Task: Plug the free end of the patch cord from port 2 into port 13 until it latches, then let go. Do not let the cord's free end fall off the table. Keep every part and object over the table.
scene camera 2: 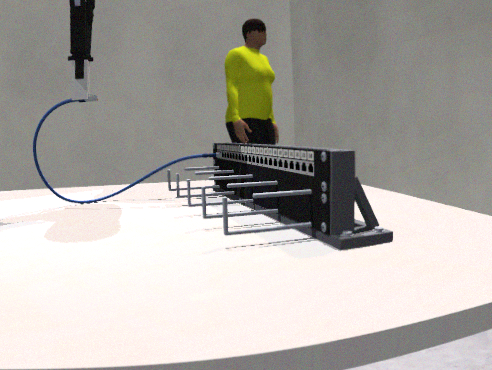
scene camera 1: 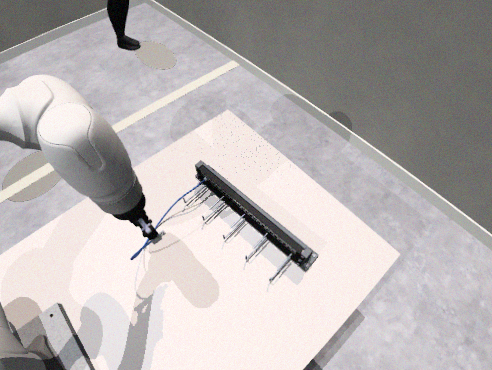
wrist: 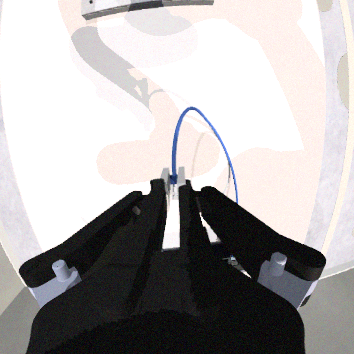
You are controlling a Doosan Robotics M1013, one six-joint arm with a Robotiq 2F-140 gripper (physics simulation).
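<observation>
My gripper is shut on the clear plug at the free end of the blue patch cord. It holds the plug high above the table, to the left of the patch panel in scene camera 2 and apart from it. The cord leaves the plug away from the panel, hangs in a loop low over the table and rises to a port near the panel's far end. The port numbers are too small to read.
Several grey L-shaped rods stick out from the panel's front below the ports. The white table carries the panel. A person in a yellow top stands behind the table. A grey plate lies by the robot's base.
</observation>
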